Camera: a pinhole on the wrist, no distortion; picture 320 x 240 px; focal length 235.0 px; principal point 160.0 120.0 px. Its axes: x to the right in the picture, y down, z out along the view. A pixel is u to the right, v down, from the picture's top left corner.
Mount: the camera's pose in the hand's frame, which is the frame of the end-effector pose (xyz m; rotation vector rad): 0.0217 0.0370 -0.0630 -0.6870 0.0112 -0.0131
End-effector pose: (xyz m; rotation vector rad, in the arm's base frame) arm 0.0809 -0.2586 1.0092 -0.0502 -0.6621 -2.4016
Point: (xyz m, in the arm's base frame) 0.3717 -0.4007 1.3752
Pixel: 105.4 184.5
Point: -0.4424 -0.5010 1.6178
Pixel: outside the picture
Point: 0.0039 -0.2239 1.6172
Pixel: 213.0 14.6
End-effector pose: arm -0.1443 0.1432 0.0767 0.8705 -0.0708 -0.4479
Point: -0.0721 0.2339 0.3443
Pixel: 133.9 196.4
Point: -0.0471 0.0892 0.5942
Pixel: 167.8 125.5
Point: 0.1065 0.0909 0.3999
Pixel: 277.6 150.8
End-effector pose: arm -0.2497 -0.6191 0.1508 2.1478 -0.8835 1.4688
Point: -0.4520 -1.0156 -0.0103
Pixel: 95.0 204.4
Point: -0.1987 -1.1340 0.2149
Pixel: 247.7 110.7
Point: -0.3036 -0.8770 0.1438
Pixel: 182.8 140.7
